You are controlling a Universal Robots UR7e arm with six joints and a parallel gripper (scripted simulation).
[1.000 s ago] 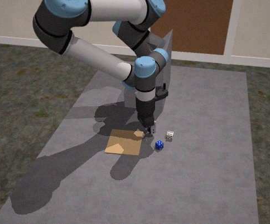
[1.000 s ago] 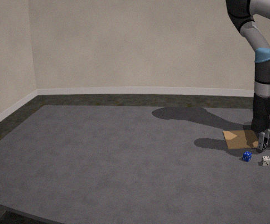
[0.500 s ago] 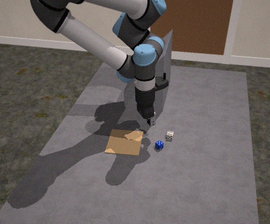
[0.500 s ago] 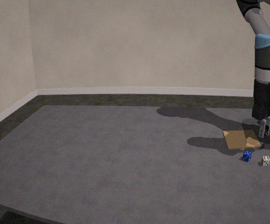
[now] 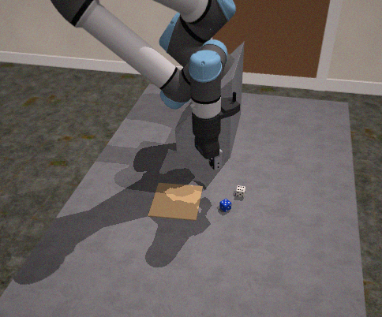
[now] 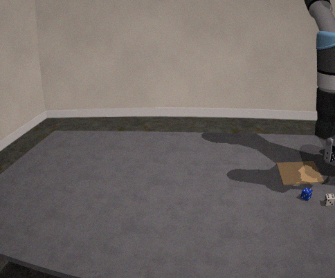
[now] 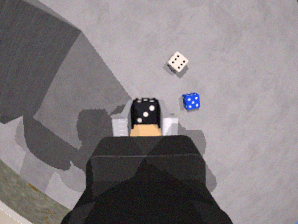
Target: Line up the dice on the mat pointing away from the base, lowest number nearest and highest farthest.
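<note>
Right now the tan mat is 110 mm below my hand, 100 mm to the right of it and 80 mm ahead of it. Round my hand: white die (100 mm below, 80 mm to the left); then black die (10 mm below); then blue die (100 mm below, 70 mm ahead, 50 mm to the left).
</note>
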